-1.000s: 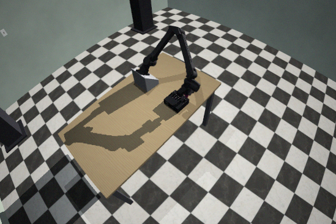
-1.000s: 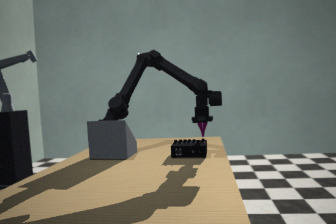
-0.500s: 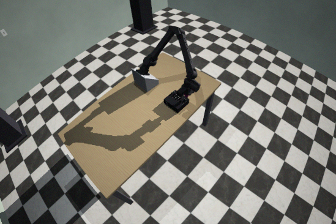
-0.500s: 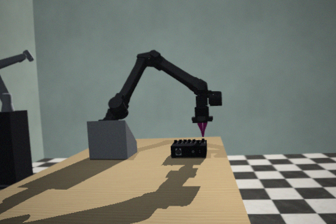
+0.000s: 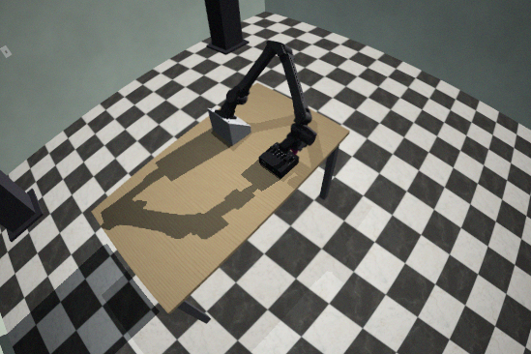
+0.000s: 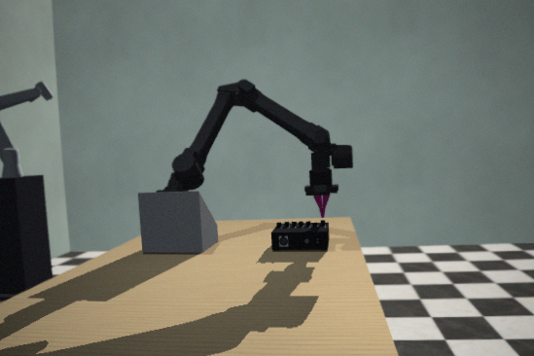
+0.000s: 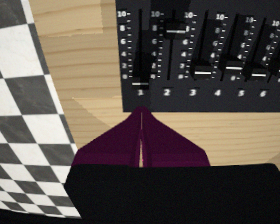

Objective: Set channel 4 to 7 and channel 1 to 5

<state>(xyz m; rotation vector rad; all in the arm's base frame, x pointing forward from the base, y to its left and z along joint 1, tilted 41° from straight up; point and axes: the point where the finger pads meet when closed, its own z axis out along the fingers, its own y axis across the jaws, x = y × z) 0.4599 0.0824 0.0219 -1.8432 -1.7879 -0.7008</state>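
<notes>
Now: hand 2 cm to the left of the channel 1 fader cap and 2 cm above it. Round my hand: channel 4 fader cap (7 cm behind, 4 cm to the right, 2 cm below); then channel 2 fader cap (2 cm behind, 6 cm to the right, 2 cm below); then channel 3 fader cap (4 cm behind, 3 cm to the right, 2 cm below).
</notes>
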